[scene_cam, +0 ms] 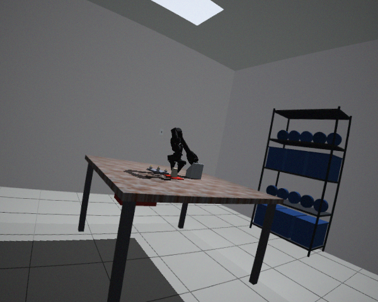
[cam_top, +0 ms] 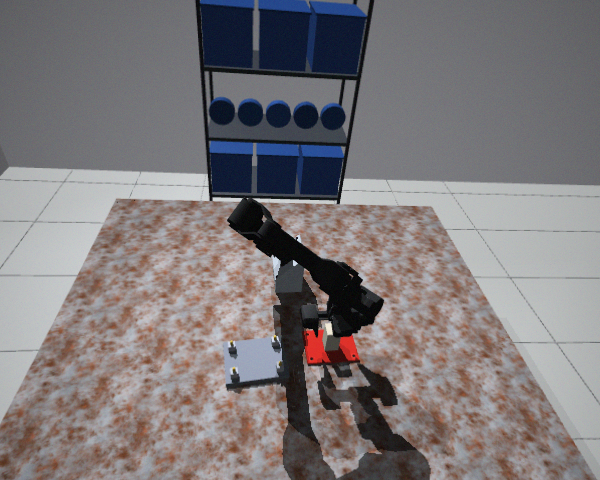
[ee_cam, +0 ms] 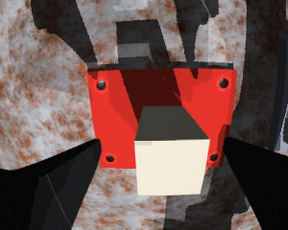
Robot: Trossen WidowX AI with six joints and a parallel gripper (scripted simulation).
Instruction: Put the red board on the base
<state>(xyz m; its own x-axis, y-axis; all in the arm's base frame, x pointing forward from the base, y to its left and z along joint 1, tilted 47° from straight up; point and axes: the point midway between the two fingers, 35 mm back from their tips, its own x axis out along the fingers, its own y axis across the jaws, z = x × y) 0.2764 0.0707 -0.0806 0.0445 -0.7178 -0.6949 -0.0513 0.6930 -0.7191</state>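
Right now my gripper tip is 3 cm above the red board. From my gripper tip the other things lie so: grey base (21 cm to the right, 4 cm below, 4 cm ahead).
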